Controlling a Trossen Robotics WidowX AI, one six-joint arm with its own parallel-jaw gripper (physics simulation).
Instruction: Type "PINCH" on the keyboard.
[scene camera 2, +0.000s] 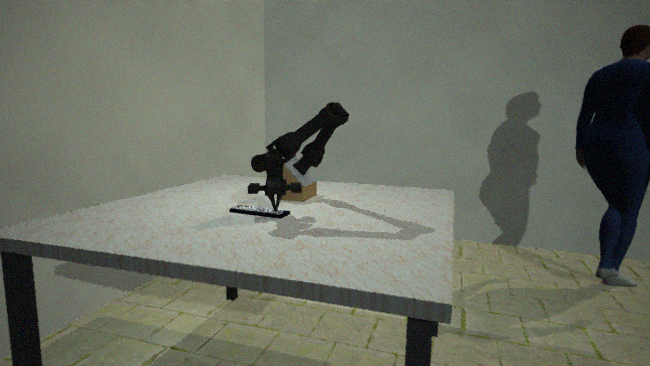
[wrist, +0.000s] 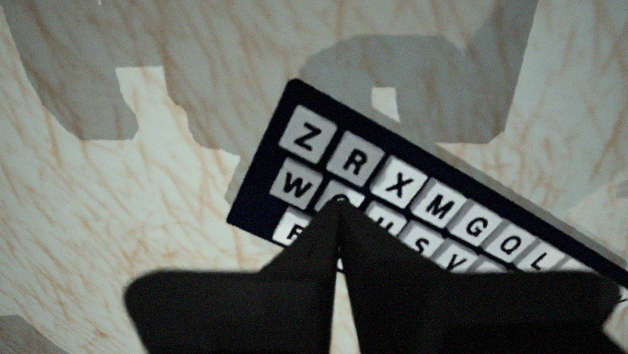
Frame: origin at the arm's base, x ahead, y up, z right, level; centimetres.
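Where they show: gripper, fingertip midpoint: (scene camera 2: 275, 211) (wrist: 337, 209); arm's base at its link origin: (scene camera 2: 299, 168).
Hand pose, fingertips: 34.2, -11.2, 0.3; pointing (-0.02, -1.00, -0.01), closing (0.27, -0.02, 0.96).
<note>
Things, the pixels of their top centre, and the offset from my fingertips, as dx, dy, dz. Level surfaces: height alone.
- dark keyboard at its top centre: (wrist: 462, 267) (scene camera 2: 259, 208) -1.1, +0.4, +6.5
- Z key at its top centre: (wrist: 307, 136) +2.9, +0.4, -2.1
- R key at its top centre: (wrist: 355, 161) +2.5, +0.4, -0.1
- W key at its top centre: (wrist: 295, 186) +0.8, +0.4, -2.0
- C key at its top centre: (wrist: 339, 203) +0.3, +0.1, +0.0
- U key at its top centre: (wrist: 380, 227) -0.1, +0.4, +2.0
- pale table at its surface level: dy -1.2
The dark keyboard (scene camera 2: 259, 212) (wrist: 260, 206) with light keys lies flat on the table. In the wrist view it runs slanted from upper left to lower right, with the Z key (wrist: 307, 134), R key (wrist: 355, 159) and W key (wrist: 296, 184) near its left end. My gripper (scene camera 2: 275, 209) (wrist: 337, 209) is shut and empty, pointing down. In the wrist view its tips overlap the lower part of the C key (wrist: 341, 195); whether they touch it I cannot tell. The U key (wrist: 384, 221) shows partly beside the right finger. The I, N, H and P keys cannot be read here.
The pale table (scene camera 2: 350, 265) carries the keyboard. A wooden block (scene camera 2: 303, 192) with a grey sloped top stands behind the gripper at the arm's base. A person (scene camera 2: 620, 135) in dark blue stands on the floor to the right, away from the table.
</note>
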